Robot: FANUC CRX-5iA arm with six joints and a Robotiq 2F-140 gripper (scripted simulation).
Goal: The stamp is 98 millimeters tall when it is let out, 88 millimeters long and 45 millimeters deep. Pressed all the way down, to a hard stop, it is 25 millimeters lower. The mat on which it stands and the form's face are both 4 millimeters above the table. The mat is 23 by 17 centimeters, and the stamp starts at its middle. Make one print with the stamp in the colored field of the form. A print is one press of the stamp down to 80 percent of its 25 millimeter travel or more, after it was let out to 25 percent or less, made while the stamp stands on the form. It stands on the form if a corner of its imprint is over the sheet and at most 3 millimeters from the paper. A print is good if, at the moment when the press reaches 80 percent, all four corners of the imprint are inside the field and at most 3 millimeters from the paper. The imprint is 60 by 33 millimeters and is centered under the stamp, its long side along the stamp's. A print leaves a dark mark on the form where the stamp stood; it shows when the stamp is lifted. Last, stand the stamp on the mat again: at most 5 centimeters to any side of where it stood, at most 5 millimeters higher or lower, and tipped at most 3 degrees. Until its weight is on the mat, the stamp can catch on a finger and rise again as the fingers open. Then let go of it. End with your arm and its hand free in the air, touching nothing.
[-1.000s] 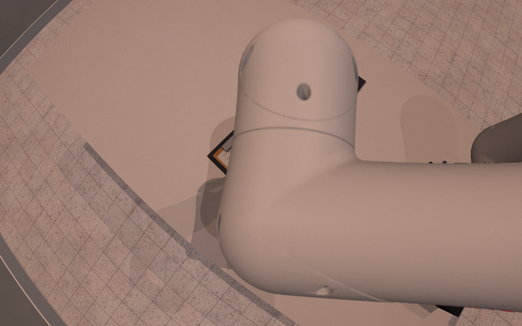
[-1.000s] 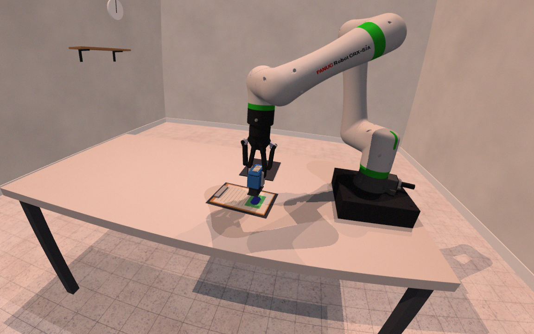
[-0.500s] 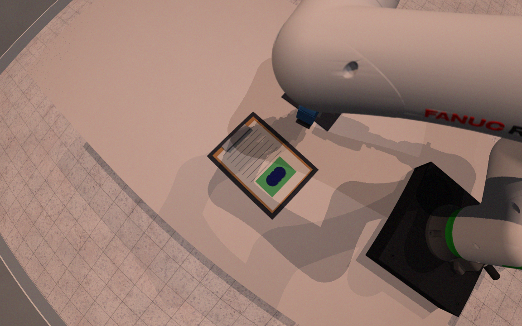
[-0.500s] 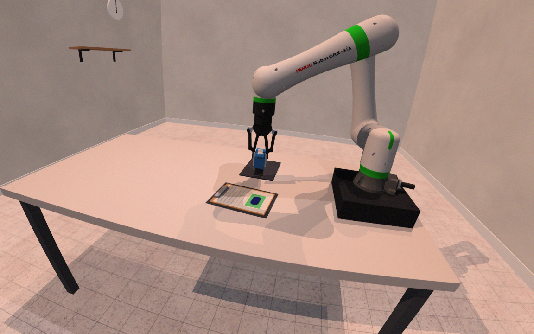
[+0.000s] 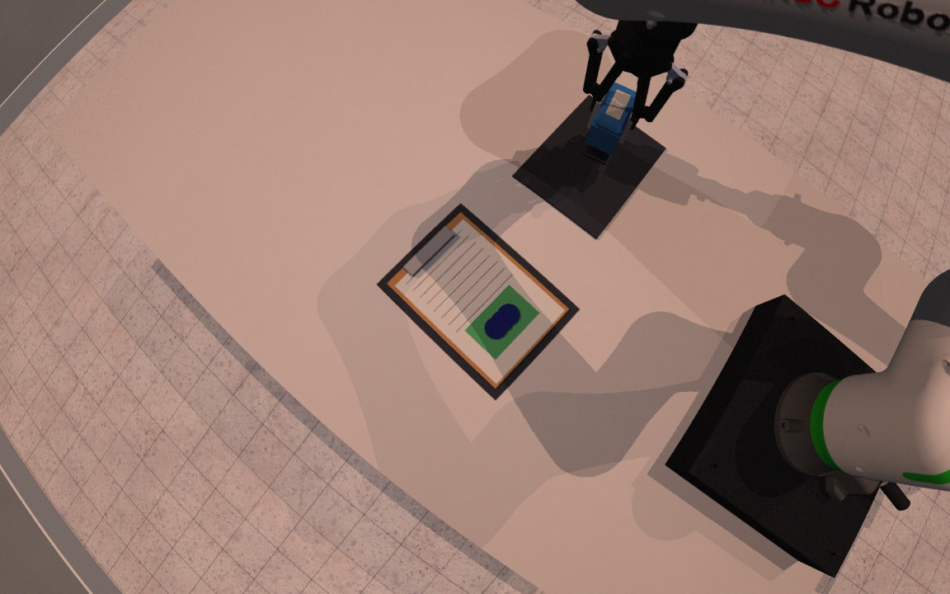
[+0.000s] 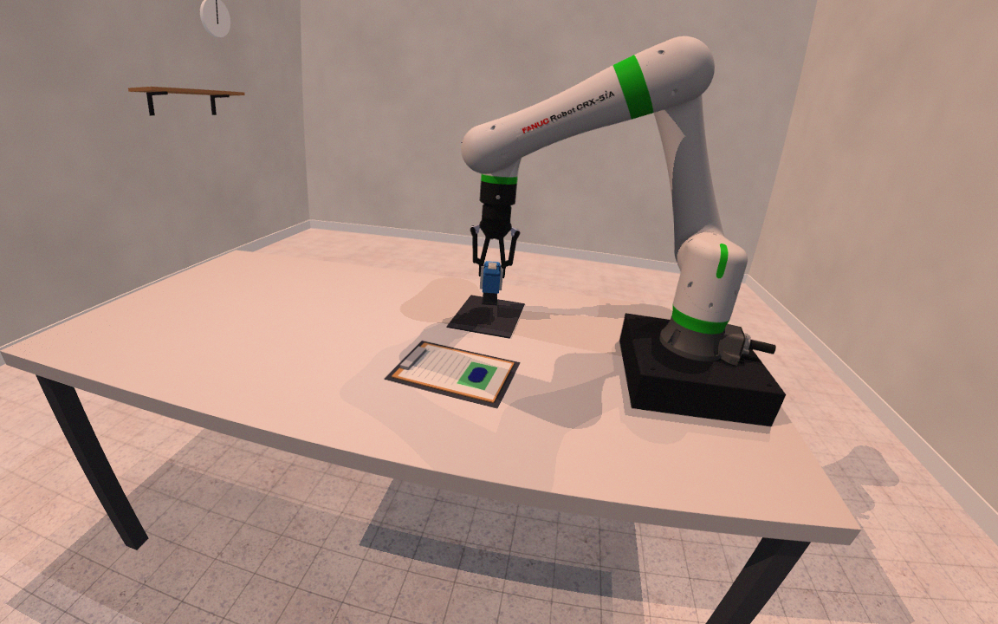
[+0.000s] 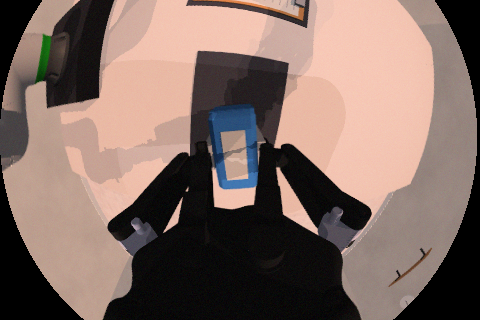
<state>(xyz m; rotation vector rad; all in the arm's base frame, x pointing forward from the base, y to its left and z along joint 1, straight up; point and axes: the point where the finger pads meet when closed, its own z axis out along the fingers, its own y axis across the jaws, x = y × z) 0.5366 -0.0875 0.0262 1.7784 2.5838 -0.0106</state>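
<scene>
Now: the mat 10 mm to the left of my hand and 110 mm below it. Also, from my hand: form 30 mm behind, 320 mm to the left, 100 mm below; stamp 20 mm below.
</scene>
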